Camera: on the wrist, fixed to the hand. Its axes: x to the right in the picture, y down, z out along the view.
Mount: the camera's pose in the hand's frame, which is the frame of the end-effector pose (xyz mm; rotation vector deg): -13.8 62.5 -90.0 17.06 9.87 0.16
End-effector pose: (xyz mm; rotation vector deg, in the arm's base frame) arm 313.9 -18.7 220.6 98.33 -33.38 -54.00
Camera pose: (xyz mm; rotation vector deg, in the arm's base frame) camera 383.5 20.9 296.7 116.76 -36.34 -41.39
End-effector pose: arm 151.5 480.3 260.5 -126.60 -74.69 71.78
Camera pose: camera 255.6 450.3 282.1 -117.77 -56.12 65.56
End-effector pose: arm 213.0 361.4 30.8 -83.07 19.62 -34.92
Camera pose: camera 162.1 296.4 -42.6 -63.87 21.27 -43.09
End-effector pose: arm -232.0 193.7 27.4 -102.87 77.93 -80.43
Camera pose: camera -339.3 199.3 1.8 -86.43 66.47 -96.96
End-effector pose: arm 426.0 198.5 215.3 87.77 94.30 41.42
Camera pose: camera 386.1 200.5 318.3 98.37 111.72 37.11
